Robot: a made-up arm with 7 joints.
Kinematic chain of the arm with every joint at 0, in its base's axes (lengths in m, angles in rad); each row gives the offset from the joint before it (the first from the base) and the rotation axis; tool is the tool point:
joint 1: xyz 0 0.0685 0 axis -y
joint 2: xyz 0 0.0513 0 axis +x
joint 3: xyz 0 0 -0.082 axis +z
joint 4: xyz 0 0 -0.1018 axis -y
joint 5: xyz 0 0 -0.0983 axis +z
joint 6: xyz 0 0 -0.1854 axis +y
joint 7: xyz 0 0 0 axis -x
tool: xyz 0 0 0
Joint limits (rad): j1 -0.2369..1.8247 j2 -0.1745..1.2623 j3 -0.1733..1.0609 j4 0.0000..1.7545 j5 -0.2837..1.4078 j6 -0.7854..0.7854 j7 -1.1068..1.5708
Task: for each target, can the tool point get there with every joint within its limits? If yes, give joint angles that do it. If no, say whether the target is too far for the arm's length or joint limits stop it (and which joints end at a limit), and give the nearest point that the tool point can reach.
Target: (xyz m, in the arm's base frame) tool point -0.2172 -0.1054 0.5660
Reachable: no: too far | nearest point 0.0487 0.0495 0.2965 | short by 0.409 m
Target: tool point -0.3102 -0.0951 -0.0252
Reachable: no: joint limits stop it (at a limit: joint 1, joint 2, joint 3, joint 4) | nearest point -0.2199 0.3195 0.0836 | short by 0.438 m
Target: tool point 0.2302 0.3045 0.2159
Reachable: yes | joints 1.2421 0.9263 -0.0269 1.3835 1.1758 0.3963 0.3177
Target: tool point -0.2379 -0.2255 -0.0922
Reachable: no: joint limits stop it (at a limit: joint 1, joint 2, joint 4) | nearest point -0.1081 0.0386 -0.4475 | short by 0.461 m
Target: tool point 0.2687 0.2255 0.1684
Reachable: yes | joints 1.0245 0.6842 -0.0278 1.5950 0.4122 -0.0641 1.1201
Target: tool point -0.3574 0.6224 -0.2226
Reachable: no: too far | nearest point -0.0563 0.5211 -0.2331 | short by 0.318 m
